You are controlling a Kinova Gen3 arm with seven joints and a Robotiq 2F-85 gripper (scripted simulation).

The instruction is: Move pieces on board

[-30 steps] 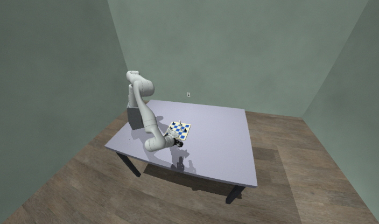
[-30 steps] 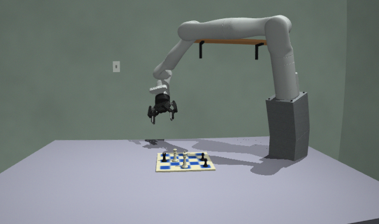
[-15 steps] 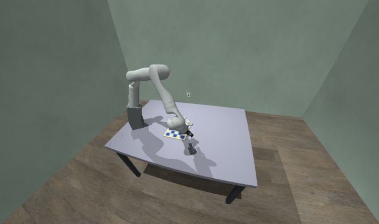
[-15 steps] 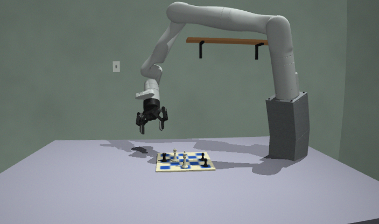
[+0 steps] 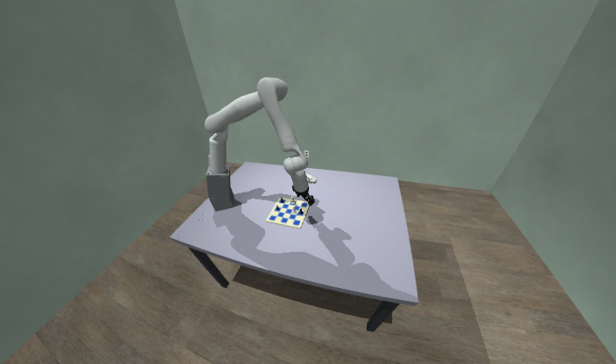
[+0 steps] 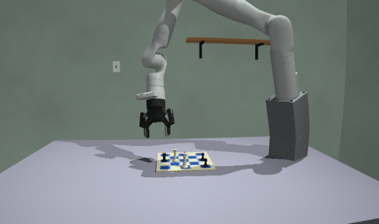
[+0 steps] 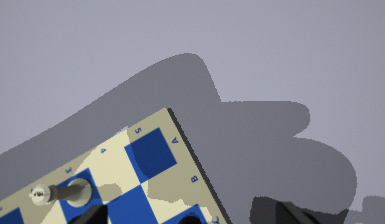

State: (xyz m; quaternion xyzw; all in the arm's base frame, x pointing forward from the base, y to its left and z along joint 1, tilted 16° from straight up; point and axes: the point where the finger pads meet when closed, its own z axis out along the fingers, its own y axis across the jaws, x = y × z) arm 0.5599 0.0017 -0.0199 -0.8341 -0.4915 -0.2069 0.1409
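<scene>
The white king is 100 mm behind my hand, 70 mm to the left of it and 80 mm below it. From my hand the other things lie so: black rook (30 mm behind, 90 mm below); then cream chessboard (110 mm behind, 10 mm to the right, 110 mm below).
</scene>
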